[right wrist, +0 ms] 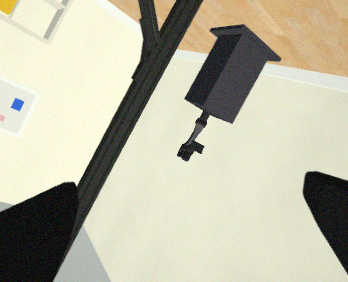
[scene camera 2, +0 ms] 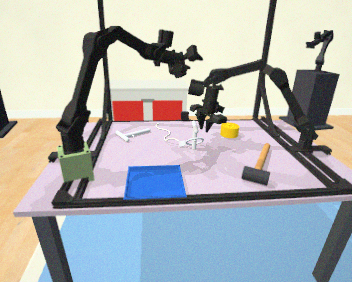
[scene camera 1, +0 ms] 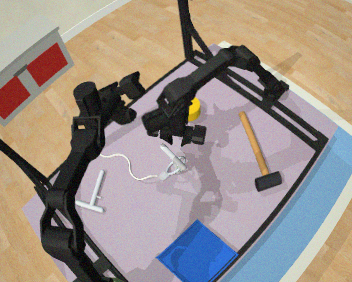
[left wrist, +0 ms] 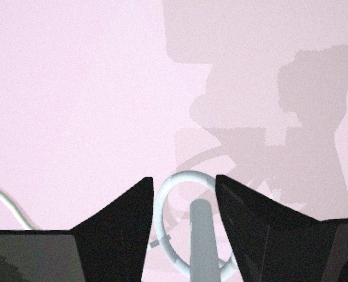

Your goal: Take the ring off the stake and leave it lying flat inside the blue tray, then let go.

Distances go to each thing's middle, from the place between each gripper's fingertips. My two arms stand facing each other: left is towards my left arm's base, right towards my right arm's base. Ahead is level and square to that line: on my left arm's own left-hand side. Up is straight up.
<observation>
The pale grey ring (left wrist: 188, 175) is 32 cm below my right hand, 17 cm ahead of it and 6 cm to the right of it. From my right hand the other things lie so: hammer (scene camera 1: 268, 180) 38 cm ahead, 32 cm below, 16 cm to the left; then white stake (left wrist: 203, 248) 32 cm below, 17 cm ahead, 5 cm to the right; then blue tray (scene camera 1: 197, 246) 42 cm ahead, 34 cm below, 27 cm to the right.
Right now the white stake is 3 cm ahead of my left hand, 6 cm to the right of it and 4 cm below it. From my left hand the other things lie so: pale grey ring 3 cm ahead, 7 cm to the right, 3 cm below; then hammer 24 cm ahead, 15 cm to the left, 4 cm below; then blue tray 29 cm ahead, 28 cm to the right, 5 cm below.
</observation>
